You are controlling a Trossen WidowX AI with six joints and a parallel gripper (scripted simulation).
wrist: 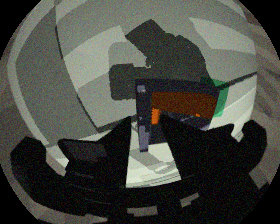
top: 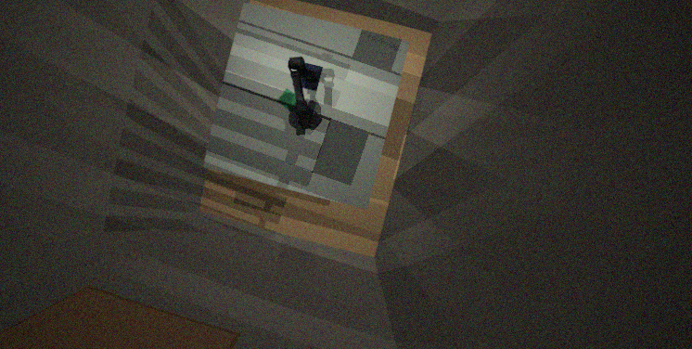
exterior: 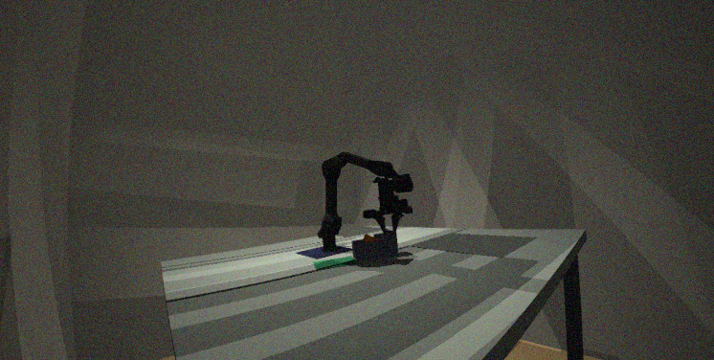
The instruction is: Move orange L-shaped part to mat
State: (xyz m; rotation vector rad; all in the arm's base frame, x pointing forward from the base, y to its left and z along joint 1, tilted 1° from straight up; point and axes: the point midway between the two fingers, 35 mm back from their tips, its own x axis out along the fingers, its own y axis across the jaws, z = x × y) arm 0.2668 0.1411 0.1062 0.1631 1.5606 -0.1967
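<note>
Now: the orange L-shaped part 1 cm behind my gripper tip, 4 cm to the right of it and 3 cm below it. The rest, counted from my gripper tip: green mat (5 cm behind, 21 cm to the right, 9 cm below).
</note>
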